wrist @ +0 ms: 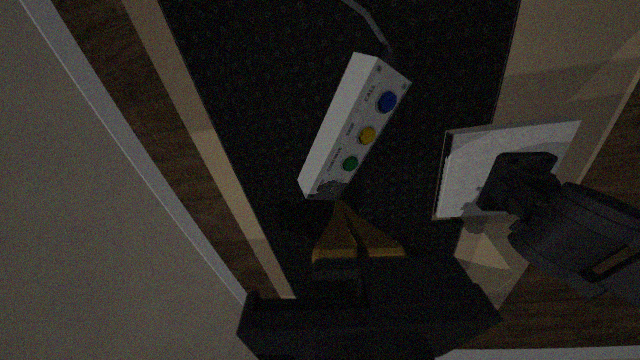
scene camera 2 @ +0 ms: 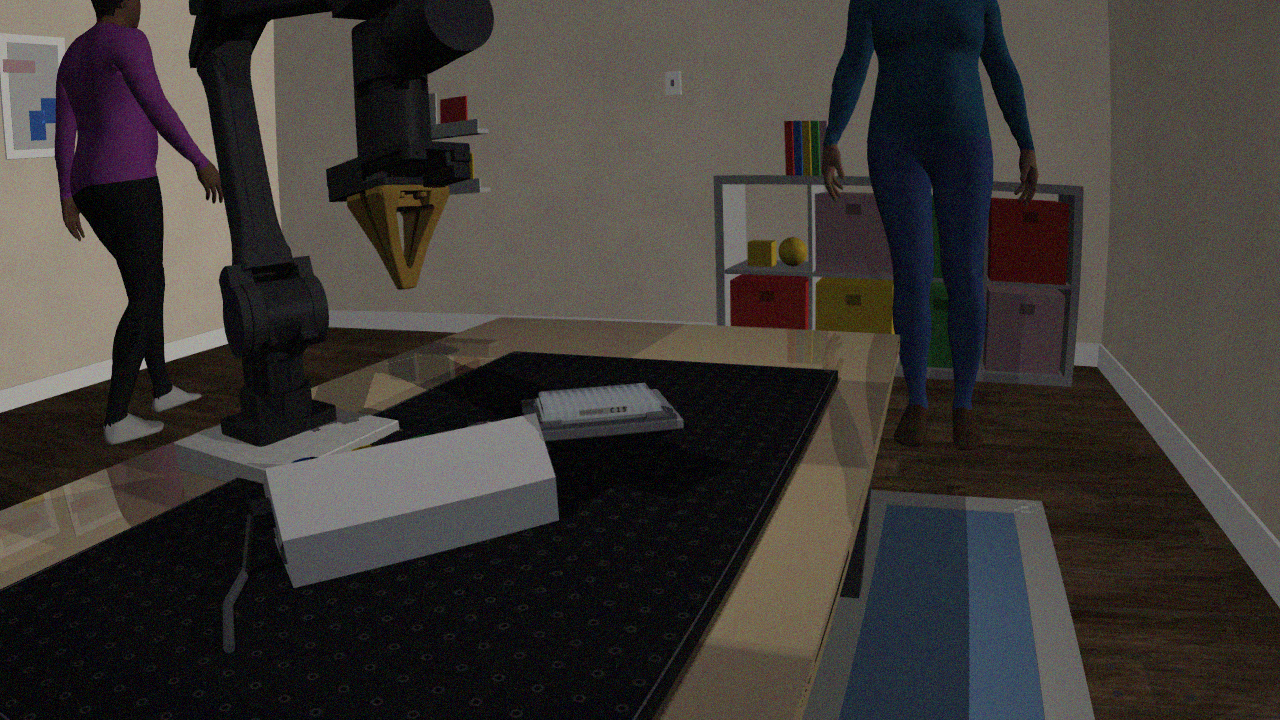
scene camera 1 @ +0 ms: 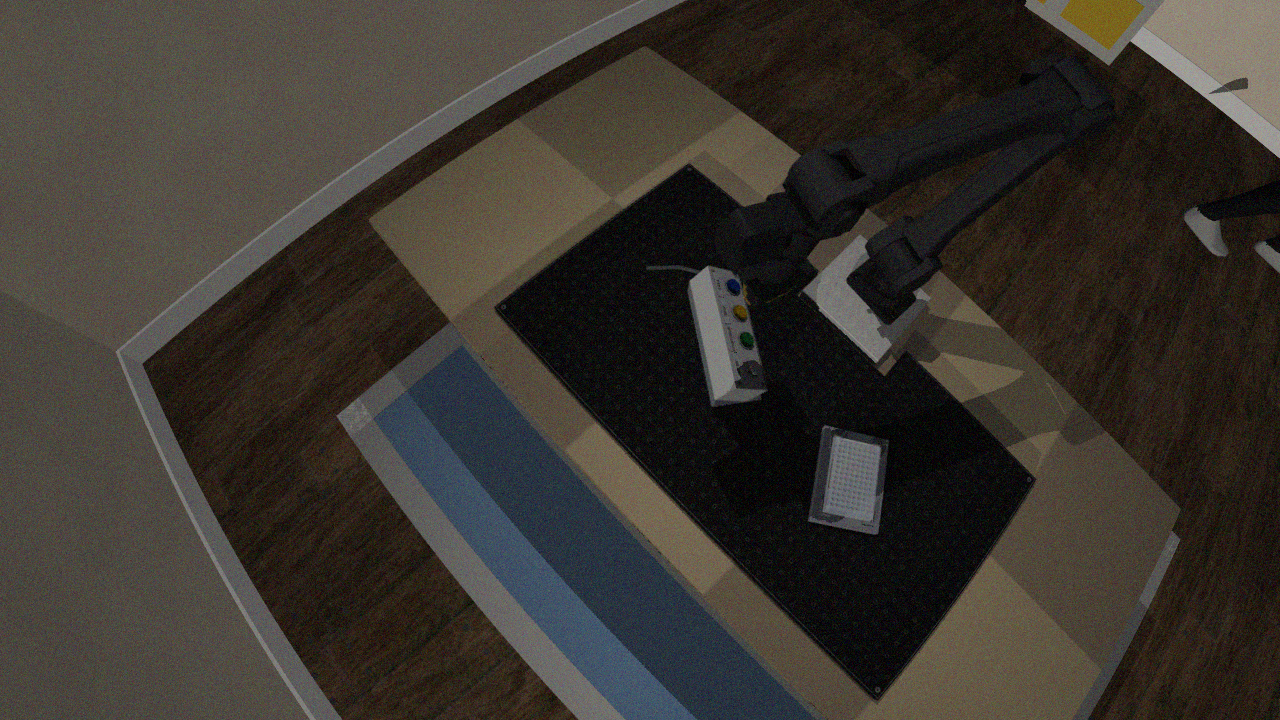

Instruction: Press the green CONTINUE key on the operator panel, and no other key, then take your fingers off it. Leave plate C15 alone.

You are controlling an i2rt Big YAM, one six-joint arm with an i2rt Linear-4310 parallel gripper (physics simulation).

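Places are measured from the arm's base along level axes (x ahead, y left, z up), in centimetres.
Pixels of known places: gripper, fingertip midpoint: (wrist: 338, 205) (scene camera 2: 407, 288) (scene camera 1: 747, 300); arm's base, link origin: (wrist: 509, 181) (scene camera 2: 279, 425) (scene camera 1: 879, 291).
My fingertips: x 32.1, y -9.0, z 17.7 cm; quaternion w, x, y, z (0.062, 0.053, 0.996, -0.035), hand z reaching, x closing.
Ahead of a thing's pixels: the offset from my fingertips to its top centre. "spot": to the spot under its first point.
The white operator panel {dx -0.9, dy -1.6, dz -10.8 cm} (scene camera 1: 711, 335) (scene camera 2: 411, 501) (wrist: 330, 125) lies on the black mat. Its green CONTINUE key {dx -1.6, dy +1.7, dz -11.8 cm} (scene camera 1: 747, 340) (wrist: 350, 163) is third in the row, after the blue key {dx -6.5, dy -7.0, dz -11.8 cm} (scene camera 1: 733, 285) (wrist: 387, 101) and the yellow key {dx -4.1, dy -2.7, dz -11.8 cm} (scene camera 1: 740, 312) (wrist: 367, 135). The green key is hidden behind the panel's back in scene camera 2. My gripper (scene camera 2: 405, 286) (wrist: 338, 205) is shut and empty, its orange fingertips together, pointing down, high above the table and apart from the panel. Plate C15 {dx -1.9, dy +30.2, dz -16.6 cm} (scene camera 1: 852, 479) (scene camera 2: 599, 402) sits in its grey holder, away from the fingers.
A dark knob {dx +0.8, dy +6.1, dz -11.8 cm} (scene camera 1: 750, 372) is at the panel's end beside the green key. A grey cable {spot: dx -3.1, dy -18.6, dz -18.6 cm} (scene camera 1: 671, 267) (scene camera 2: 234, 600) (wrist: 367, 19) runs from the panel's other end. The arm's white base plate (scene camera 1: 845, 308) (wrist: 460, 175) is near the key side. Two people stand beyond the table.
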